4 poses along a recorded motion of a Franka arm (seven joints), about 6.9 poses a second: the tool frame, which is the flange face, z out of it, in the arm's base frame.
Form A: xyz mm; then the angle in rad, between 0 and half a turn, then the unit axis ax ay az.
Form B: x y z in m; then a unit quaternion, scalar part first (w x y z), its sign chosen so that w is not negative. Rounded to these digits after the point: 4 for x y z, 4 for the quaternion.
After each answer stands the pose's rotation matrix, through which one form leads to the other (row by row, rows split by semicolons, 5 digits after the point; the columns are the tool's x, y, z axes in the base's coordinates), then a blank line. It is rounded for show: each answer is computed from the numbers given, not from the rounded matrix.
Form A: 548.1 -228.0 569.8 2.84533 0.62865 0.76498 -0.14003
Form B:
0.5481 -0.2280 0.5698 0.1476 0.6218 0.7566 -0.1385
-0.18325 0.98174 0.05111; 0.89997 0.18846 -0.39311; -0.39556 -0.02604 -0.91807

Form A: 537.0 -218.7 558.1 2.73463 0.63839 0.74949 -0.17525
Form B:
0.5370 -0.2187 0.5581 0.2021 0.6252 0.7340 -0.1716
-0.13652 0.98723 0.08205; 0.84850 0.15928 -0.50466; -0.51129 0.00072 -0.85941

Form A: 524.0 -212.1 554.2 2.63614 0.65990 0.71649 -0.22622
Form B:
0.5240 -0.2121 0.5542 0.2500 0.6389 0.6937 -0.2190
-0.05847 0.99604 0.06703; 0.77696 0.08757 -0.62343; -0.62682 0.01563 -0.77900

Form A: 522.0 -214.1 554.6 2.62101 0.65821 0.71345 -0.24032
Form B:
0.5220 -0.2141 0.5546 0.2574 0.6360 0.6894 -0.2322
-0.05844 0.99652 0.05945; 0.75746 0.08306 -0.64758; -0.65027 0.00719 -0.75967

